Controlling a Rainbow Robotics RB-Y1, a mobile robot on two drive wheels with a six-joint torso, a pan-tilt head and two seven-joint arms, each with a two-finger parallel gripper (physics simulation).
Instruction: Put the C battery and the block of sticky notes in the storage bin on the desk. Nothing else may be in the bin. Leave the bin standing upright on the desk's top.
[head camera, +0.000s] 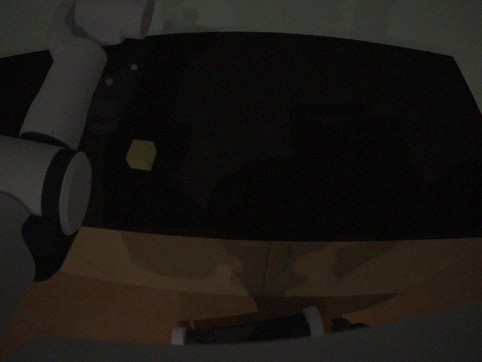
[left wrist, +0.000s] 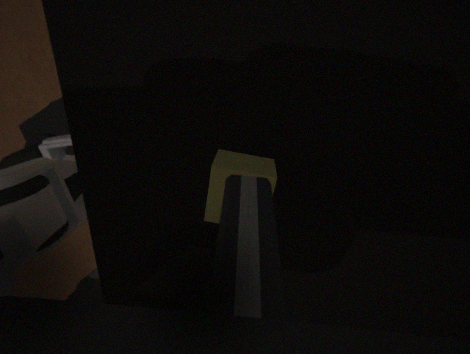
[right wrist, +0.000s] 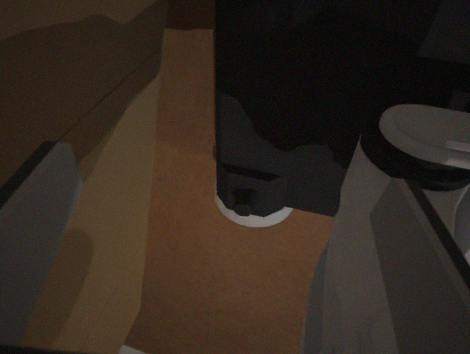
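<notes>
The head camera shows me a yellow block of sticky notes (head camera: 141, 154) and a low cabinet (head camera: 292, 165). In the left wrist view I can see the yellow block of sticky notes (left wrist: 225, 163) again, and the low cabinet (left wrist: 358, 111) too. As for the right wrist view, that's where you'd see my right gripper (right wrist: 231, 181). The yellow block of sticky notes is out of frame in the right wrist view.
</notes>
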